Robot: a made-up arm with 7 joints.
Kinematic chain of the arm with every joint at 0, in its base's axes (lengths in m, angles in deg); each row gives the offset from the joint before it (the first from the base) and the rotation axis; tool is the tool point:
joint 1: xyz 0 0 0.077 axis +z
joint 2: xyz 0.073 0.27 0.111 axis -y
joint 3: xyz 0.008 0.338 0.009 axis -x
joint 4: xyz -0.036 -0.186 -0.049 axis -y
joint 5: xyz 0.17 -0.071 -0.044 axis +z
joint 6: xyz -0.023 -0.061 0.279 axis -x
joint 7: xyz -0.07 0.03 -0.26 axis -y
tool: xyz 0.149 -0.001 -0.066
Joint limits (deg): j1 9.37..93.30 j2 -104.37..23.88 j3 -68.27..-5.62 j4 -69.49..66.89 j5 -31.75..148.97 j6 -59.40..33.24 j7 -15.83..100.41
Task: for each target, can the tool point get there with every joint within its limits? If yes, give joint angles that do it. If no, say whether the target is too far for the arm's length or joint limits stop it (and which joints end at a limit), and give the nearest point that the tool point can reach.
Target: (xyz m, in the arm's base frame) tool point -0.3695 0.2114 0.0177
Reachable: yes | joints 51.99 -85.39 -52.70 -21.35 30.95 -39.00 86.67
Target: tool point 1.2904 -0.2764 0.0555
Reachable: no: joint limits stop it (at a limit: joint 1, joint 2, joint 3, joint 6, joint 7) | nearest point 0.3927 0.2730 0.1080 | short by 1.054 m
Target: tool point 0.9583 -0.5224 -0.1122
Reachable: no: joint limits stop it (at a limit: joint 1, joint 2, joint 3, joint 6, joint 7) | nearest point 0.3378 0.2200 0.0469 | short by 0.981 m
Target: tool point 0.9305 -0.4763 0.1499
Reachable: no: joint limits stop it (at a limit: joint 1, joint 2, joint 3, joint 6, joint 7) | nearest point 0.3429 0.2136 0.1474 | short by 0.906 m
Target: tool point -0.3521 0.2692 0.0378
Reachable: yes | joints 63.52 -18.27 -58.73 -11.90 97.56 -50.23 48.75
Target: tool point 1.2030 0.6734 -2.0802
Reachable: no: too far | nearest point 0.2228 0.6212 -0.3272 | short by 2.009 m
